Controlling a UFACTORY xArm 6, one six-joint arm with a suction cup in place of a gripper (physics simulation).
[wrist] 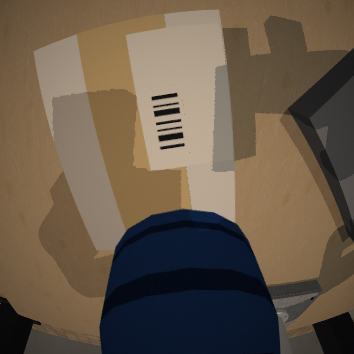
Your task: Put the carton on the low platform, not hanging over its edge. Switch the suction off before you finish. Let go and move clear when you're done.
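Places are measured from the arm's base along level axes (x ahead, y left, z up), in metres.
Where they show: hand at its tool point: point(182, 264).
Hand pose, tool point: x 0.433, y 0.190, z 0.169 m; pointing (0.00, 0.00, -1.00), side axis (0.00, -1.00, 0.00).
After its pixels a point has its place.
The carton point(112, 150) @(x 0.434, y 0.226, z 0.086 m), white with a tan strip and a white barcode label, lies flat on the table, left of centre and large in the wrist view. Its lower part is hidden behind my blue suction cup point(185, 212). The cup is above the carton's near part and appears apart from it, with nothing held; the exact gap is hard to judge. The low platform point(332, 122) @(x 0.439, y 0.019, z 0.017 m), dark grey, shows in part at the right edge of the view, a short way to the right of the carton.
Shadows of the arm fall across the carton and the wooden table point(285, 200) @(x 0.313, y 0.031, z -0.031 m). A grey metal piece point(295, 299) @(x 0.083, y -0.055, z 0.004 m) shows at lower right, partly behind the cup. Black parts stand in both bottom corners. The table's edge runs along the bottom of the view.
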